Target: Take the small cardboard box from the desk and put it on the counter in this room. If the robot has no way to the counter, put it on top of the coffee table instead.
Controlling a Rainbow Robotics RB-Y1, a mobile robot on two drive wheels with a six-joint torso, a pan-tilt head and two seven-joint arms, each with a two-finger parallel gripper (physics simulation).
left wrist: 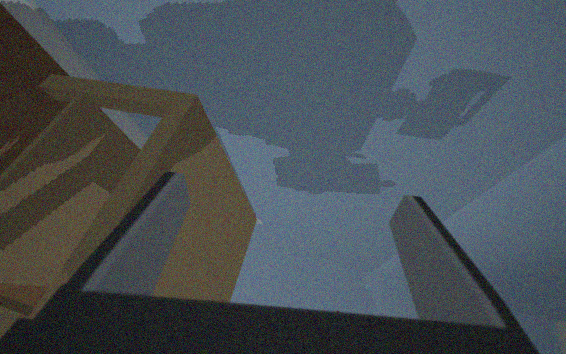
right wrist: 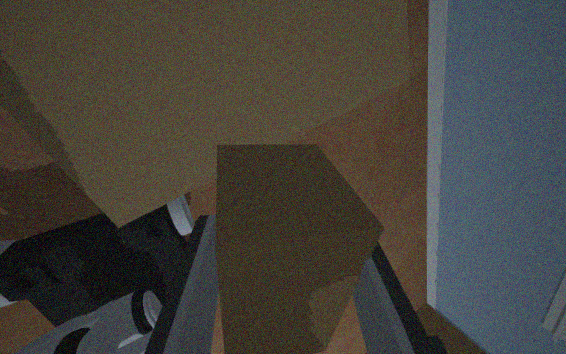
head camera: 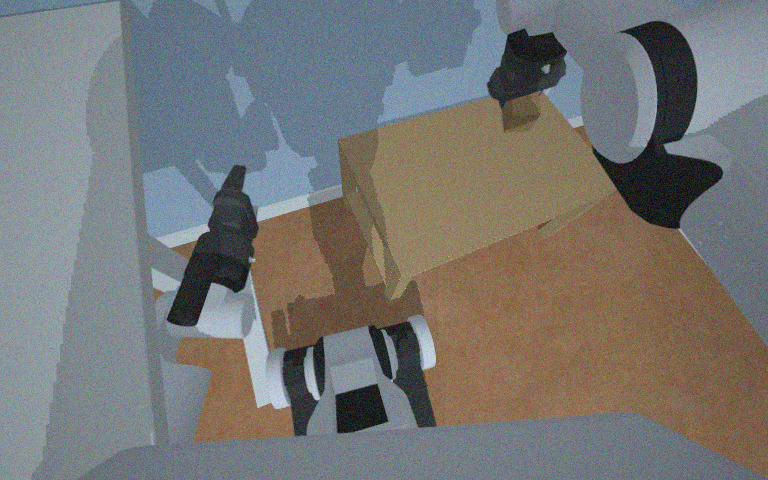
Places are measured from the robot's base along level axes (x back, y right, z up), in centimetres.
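Where they show: left gripper, fingertip midpoint: (left wrist: 292, 198) (head camera: 246, 188); right gripper, fingertip midpoint: (right wrist: 279, 222) (head camera: 518, 97).
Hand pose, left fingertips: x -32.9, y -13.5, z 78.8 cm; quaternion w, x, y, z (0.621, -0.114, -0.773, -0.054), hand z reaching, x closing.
Note:
After its pixels a point has its place.
The small cardboard box (head camera: 521, 117) {x -30.3, y 39.0, z 91.2 cm} (right wrist: 280, 200) {x -39.0, y 41.4, z 92.3 cm} is between the fingers of my right gripper (head camera: 519, 107) {x -36.3, y 41.9, z 89.9 cm} (right wrist: 279, 222) {x -36.3, y 41.9, z 89.9 cm}, which is shut on it. In the head view it shows over the far right part of the tan coffee table (head camera: 464, 186) {x -44.0, y 48.6, z 45.0 cm} (left wrist: 215, 235) {x -56.2, y 56.0, z 45.0 cm} (right wrist: 200, 75) {x -44.6, y 45.5, z 45.0 cm}; whether it touches the top I cannot tell. My left gripper (head camera: 239, 169) (left wrist: 292, 198) {x -32.9, y -13.5, z 78.8 cm} is open and empty, between the coffee table and the pale desk (head camera: 39, 169) {x -29.5, y -35.3, z 95.0 cm}. In the left wrist view, the coffee table's side is behind one finger. I cannot make out a counter.
A blue wall (head camera: 441, 33) {x -82.0, y 45.1, z 73.5 cm} (left wrist: 310, 240) {x -93.0, y 122.1, z 76.3 cm} (right wrist: 500, 125) {x 2.8, y 185.0, z 37.9 cm} with a white baseboard (head camera: 283, 210) {x -71.5, y -18.8, z 3.2 cm} (right wrist: 434, 200) {x 68.2, y 193.0, z 6.1 cm} stands behind the coffee table. My wheeled base (head camera: 356, 345) is on the brown floor (head camera: 538, 339) {x 11.1, y 79.1, z 0.0 cm}, close to the coffee table's near left corner. The desk's white leg frame stands left of the base.

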